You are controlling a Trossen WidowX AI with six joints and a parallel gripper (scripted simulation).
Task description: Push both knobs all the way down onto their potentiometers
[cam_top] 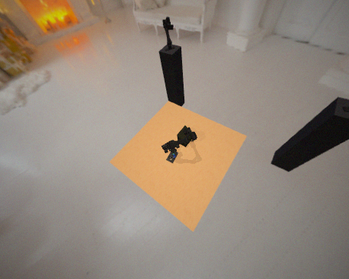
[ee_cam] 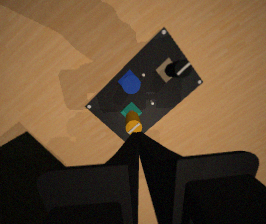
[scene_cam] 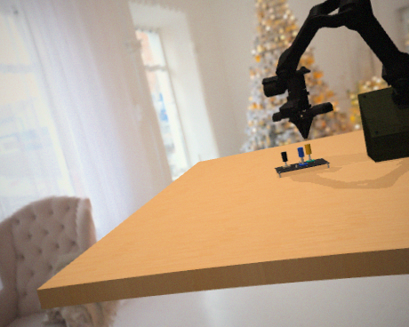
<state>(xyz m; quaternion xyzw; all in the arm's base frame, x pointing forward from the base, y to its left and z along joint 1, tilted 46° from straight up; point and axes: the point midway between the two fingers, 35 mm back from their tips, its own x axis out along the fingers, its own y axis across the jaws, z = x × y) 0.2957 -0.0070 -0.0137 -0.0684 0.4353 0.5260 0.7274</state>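
The yellow knob is 30 mm below my gripper tip. From my gripper tip the other things lie so: black knob: 80 mm ahead, 40 mm below, 20 mm to the left.
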